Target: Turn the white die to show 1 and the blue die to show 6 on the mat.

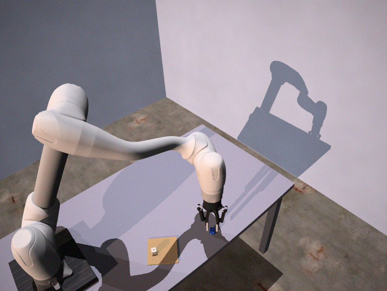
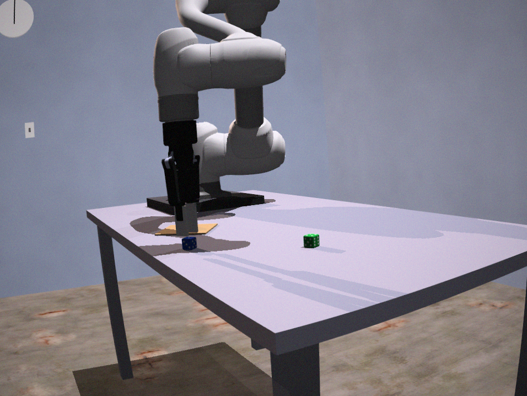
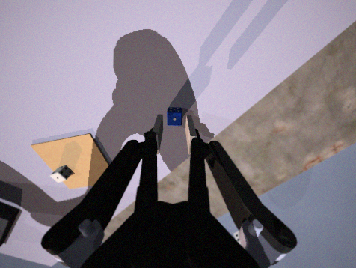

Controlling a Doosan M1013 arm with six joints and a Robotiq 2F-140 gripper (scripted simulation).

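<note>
The blue die is 5 cm below my hand. Also, from my hand: green die (18 cm ahead, 20 cm to the left, 5 cm below); white die (27 cm behind, 10 cm to the left, 5 cm below); tan mat (24 cm behind, 9 cm to the left, 6 cm below).
</note>
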